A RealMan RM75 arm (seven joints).
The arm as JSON. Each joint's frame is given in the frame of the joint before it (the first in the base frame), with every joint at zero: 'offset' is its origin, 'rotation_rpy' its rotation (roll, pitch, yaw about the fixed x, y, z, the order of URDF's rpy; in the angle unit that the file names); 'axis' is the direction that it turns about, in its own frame. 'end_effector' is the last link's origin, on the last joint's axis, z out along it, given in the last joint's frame.
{
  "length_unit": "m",
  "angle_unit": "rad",
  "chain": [
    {
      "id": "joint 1",
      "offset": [
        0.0,
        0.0,
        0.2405
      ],
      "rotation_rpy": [
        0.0,
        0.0,
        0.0
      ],
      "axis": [
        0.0,
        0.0,
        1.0
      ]
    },
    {
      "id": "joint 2",
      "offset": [
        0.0,
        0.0,
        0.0
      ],
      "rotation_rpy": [
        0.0,
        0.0,
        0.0
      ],
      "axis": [
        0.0,
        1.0,
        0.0
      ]
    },
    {
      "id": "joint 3",
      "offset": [
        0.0,
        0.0,
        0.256
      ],
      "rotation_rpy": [
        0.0,
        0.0,
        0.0
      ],
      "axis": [
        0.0,
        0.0,
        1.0
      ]
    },
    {
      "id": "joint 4",
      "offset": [
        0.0,
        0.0,
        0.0
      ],
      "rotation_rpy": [
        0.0,
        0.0,
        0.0
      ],
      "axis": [
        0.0,
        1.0,
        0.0
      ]
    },
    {
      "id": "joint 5",
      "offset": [
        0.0,
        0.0,
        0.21
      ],
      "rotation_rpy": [
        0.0,
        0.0,
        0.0
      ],
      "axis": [
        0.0,
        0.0,
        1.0
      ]
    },
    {
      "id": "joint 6",
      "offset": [
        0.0,
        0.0,
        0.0
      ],
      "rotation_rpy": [
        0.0,
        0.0,
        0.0
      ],
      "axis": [
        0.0,
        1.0,
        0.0
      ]
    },
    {
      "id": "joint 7",
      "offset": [
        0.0,
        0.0,
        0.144
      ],
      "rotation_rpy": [
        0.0,
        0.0,
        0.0
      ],
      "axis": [
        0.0,
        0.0,
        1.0
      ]
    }
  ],
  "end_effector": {
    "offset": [
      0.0,
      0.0,
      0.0
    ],
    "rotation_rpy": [
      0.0,
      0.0,
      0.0
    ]
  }
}
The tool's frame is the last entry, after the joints.
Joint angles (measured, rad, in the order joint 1, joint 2, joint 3, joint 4, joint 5, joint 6, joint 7), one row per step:
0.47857 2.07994 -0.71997 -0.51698 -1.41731 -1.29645 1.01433
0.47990 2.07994 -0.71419 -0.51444 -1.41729 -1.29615 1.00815
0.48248 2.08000 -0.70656 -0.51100 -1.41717 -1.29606 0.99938
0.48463 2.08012 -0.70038 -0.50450 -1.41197 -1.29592 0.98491
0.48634 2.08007 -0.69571 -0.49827 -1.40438 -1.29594 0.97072
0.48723 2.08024 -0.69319 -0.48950 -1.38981 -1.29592 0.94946
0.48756 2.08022 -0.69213 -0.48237 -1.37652 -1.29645 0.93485
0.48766 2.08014 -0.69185 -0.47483 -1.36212 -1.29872 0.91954
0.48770 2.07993 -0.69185 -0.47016 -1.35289 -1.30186 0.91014
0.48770 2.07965 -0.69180 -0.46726 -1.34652 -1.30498 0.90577
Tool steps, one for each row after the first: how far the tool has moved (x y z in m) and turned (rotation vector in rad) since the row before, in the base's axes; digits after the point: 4 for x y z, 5 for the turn. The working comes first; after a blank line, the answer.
Tool pose at each row, in the base's axes (x y z in m, rotation vector in rad; the steps are taken from these numbers as rounded here):
0.2746 0.3636 0.0293 -2.13307 0.46766 0.93065
0.2750 0.3639 0.0298 -2.12804 0.46426 0.92946
0.2751 0.3645 0.0304 -2.12185 0.45826 0.92841
0.2754 0.3649 0.0307 -2.11294 0.45027 0.92812
0.2756 0.3653 0.0312 -2.10315 0.44240 0.92901
0.2759 0.3655 0.0315 -2.08928 0.43111 0.93059
0.2761 0.3655 0.0319 -2.07751 0.42483 0.93408
0.2762 0.3654 0.0323 -2.06604 0.41743 0.93899
0.2761 0.3651 0.0326 -2.05937 0.41180 0.94353
0.2759 0.3650 0.0329 -2.05488 0.40913 0.94852

0.0004 0.0003 0.0005 0.00586 -0.00113 -0.00042
0.0001 0.0006 0.0006 0.00791 -0.00168 0.00075
0.0003 0.0004 0.0003 0.01099 -0.00135 0.00121
0.0002 0.0004 0.0005 0.01157 -0.00032 0.00131
0.0003 0.0002 0.0003 0.01641 -0.00026 0.00212
0.0002 0.0000 0.0004 0.01234 0.00241 0.00077
0.0001 -0.0001 0.0004 0.01236 0.00300 0.00220
-0.0001 -0.0003 0.0003 0.00752 0.00248 0.00282
-0.0002 -0.0001 0.0003 0.00437 0.00341 0.00209

